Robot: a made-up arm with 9 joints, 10 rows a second.
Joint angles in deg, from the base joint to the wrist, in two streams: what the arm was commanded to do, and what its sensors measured. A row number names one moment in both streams.
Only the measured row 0 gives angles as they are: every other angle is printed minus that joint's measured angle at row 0.
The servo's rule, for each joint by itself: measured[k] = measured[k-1] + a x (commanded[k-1-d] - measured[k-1]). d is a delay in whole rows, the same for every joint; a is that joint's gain. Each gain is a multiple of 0.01, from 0.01 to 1. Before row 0 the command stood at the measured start. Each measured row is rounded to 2 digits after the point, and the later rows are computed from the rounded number. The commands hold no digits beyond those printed.
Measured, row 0: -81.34 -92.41 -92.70 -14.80 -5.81 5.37 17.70 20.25 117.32
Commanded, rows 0 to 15: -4.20 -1.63 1.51 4.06 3.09 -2.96 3.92 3.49 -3.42; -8.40 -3.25 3.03 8.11 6.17 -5.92 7.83 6.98 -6.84; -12.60 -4.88 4.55 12.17 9.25 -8.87 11.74 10.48 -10.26; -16.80 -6.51 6.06 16.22 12.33 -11.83 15.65 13.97 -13.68; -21.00 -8.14 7.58 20.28 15.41 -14.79 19.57 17.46 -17.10; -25.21 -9.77 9.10 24.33 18.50 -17.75 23.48 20.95 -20.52; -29.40 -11.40 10.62 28.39 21.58 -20.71 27.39 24.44 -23.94; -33.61 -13.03 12.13 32.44 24.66 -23.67 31.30 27.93 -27.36; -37.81 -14.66 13.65 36.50 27.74 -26.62 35.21 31.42 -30.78; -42.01 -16.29 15.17 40.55 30.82 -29.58 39.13 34.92 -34.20; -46.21 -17.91 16.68 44.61 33.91 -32.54 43.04 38.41 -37.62; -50.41 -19.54 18.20 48.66 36.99 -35.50 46.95 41.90 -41.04; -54.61 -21.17 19.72 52.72 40.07 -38.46 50.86 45.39 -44.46; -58.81 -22.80 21.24 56.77 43.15 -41.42 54.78 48.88 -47.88; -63.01 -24.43 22.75 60.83 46.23 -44.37 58.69 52.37 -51.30; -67.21 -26.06 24.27 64.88 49.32 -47.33 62.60 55.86 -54.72
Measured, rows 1 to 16: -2.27 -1.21 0.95 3.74 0.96 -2.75 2.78 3.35 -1.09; -5.58 -2.72 2.26 7.76 2.58 -5.70 6.37 6.83 -2.93; -9.37 -4.32 3.70 11.82 4.65 -8.65 10.18 10.33 -5.28; -13.38 -5.94 5.19 15.87 7.03 -11.61 14.06 13.82 -7.97; -17.49 -7.57 6.70 19.93 9.63 -14.57 17.97 17.31 -10.89; -21.66 -9.20 8.21 23.98 12.38 -17.53 21.88 20.80 -13.97; -25.84 -10.83 9.73 28.04 15.23 -20.49 25.79 24.29 -17.16; -30.04 -12.46 11.24 32.09 18.15 -23.45 29.70 27.78 -20.42; -34.24 -14.09 12.76 36.15 21.12 -26.40 33.61 31.27 -23.74; -38.44 -15.72 14.28 40.20 24.13 -29.36 37.53 34.77 -27.09; -42.64 -17.34 15.79 44.26 27.16 -32.32 41.44 38.26 -30.46; -46.84 -18.97 17.31 48.31 30.21 -35.28 45.35 41.75 -33.85; -51.04 -20.60 18.83 52.37 33.27 -38.24 49.26 45.24 -37.25; -55.24 -22.23 20.35 56.42 36.33 -41.20 53.18 48.73 -40.65; -59.44 -23.86 21.86 60.48 39.40 -44.15 57.09 52.22 -44.06; -63.64 -25.49 23.38 64.53 42.48 -47.11 61.00 55.71 -47.47
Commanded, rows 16 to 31: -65.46 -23.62 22.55 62.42 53.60 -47.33 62.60 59.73 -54.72; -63.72 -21.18 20.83 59.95 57.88 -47.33 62.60 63.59 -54.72; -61.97 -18.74 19.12 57.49 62.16 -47.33 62.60 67.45 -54.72; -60.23 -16.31 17.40 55.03 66.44 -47.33 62.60 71.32 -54.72; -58.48 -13.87 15.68 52.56 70.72 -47.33 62.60 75.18 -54.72; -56.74 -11.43 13.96 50.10 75.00 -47.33 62.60 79.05 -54.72; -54.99 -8.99 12.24 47.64 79.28 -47.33 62.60 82.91 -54.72; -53.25 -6.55 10.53 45.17 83.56 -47.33 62.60 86.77 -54.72; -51.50 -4.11 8.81 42.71 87.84 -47.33 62.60 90.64 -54.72; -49.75 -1.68 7.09 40.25 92.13 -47.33 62.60 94.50 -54.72; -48.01 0.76 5.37 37.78 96.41 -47.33 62.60 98.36 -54.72; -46.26 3.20 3.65 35.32 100.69 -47.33 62.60 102.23 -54.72; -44.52 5.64 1.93 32.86 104.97 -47.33 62.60 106.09 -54.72; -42.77 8.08 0.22 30.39 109.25 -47.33 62.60 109.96 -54.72; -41.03 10.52 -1.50 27.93 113.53 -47.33 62.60 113.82 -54.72; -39.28 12.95 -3.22 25.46 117.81 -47.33 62.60 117.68 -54.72
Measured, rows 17 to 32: -64.62 -24.11 22.86 62.59 45.93 -47.31 62.14 59.57 -49.79; -64.13 -21.94 21.58 60.16 49.63 -47.33 62.47 63.43 -51.37; -62.96 -19.57 20.03 57.70 53.51 -47.33 62.56 67.29 -52.44; -61.49 -17.16 18.37 55.24 57.52 -47.33 62.59 71.16 -53.17; -59.86 -14.73 16.68 52.77 61.61 -47.33 62.60 75.02 -53.67; -58.18 -12.29 14.97 50.31 65.76 -47.33 62.60 78.89 -54.01; -56.46 -9.85 13.25 47.85 69.95 -47.33 62.60 82.75 -54.24; -54.73 -7.41 11.54 45.38 74.17 -47.33 62.60 86.61 -54.39; -52.99 -4.97 9.82 42.92 78.41 -47.33 62.60 90.48 -54.50; -51.24 -2.54 8.10 40.46 82.66 -47.33 62.60 94.34 -54.57; -49.50 -0.10 6.38 37.99 86.92 -47.33 62.60 98.20 -54.62; -47.75 2.34 4.66 35.53 91.19 -47.33 62.60 102.07 -54.65; -46.01 4.78 2.94 33.07 95.46 -47.33 62.60 105.93 -54.67; -44.26 7.22 1.23 30.60 99.73 -47.33 62.60 109.80 -54.69; -42.52 9.66 -0.49 28.14 104.01 -47.33 62.60 113.66 -54.70; -40.77 12.09 -2.21 25.67 108.29 -47.33 62.60 117.52 -54.71
